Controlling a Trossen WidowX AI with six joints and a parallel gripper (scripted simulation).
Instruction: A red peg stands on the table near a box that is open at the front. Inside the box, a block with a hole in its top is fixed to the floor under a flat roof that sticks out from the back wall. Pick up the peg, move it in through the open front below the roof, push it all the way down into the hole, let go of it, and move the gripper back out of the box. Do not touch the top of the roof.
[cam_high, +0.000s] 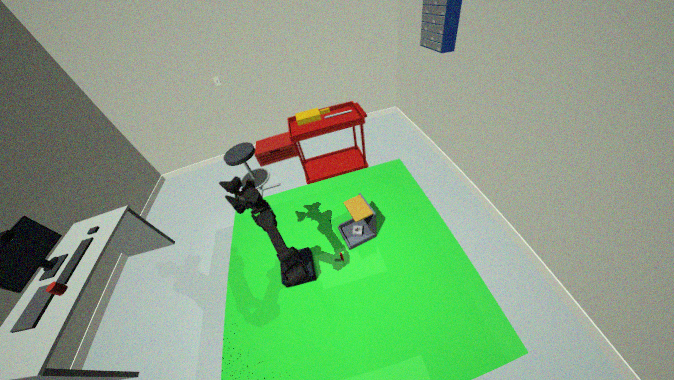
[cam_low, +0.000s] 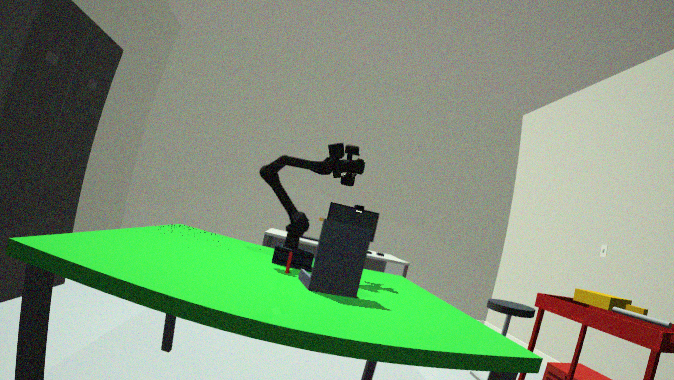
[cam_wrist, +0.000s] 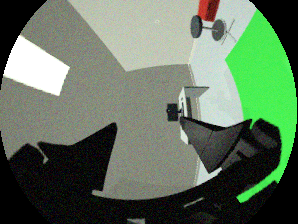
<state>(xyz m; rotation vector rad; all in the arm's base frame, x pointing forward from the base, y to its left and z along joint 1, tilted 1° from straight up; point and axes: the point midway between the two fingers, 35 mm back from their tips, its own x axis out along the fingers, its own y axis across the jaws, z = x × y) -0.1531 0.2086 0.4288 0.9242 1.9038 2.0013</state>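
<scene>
My gripper tip is now 400 mm short of the red peg, 240 mm to the left of it and 480 mm above it. From my gripper tip the other things lie so: orange roof: 550 mm ahead, 100 mm to the right, 290 mm below; box floor: 520 mm ahead, 110 mm to the right, 510 mm below; back wall: 600 mm ahead, 100 mm to the right, 400 mm below.
</scene>
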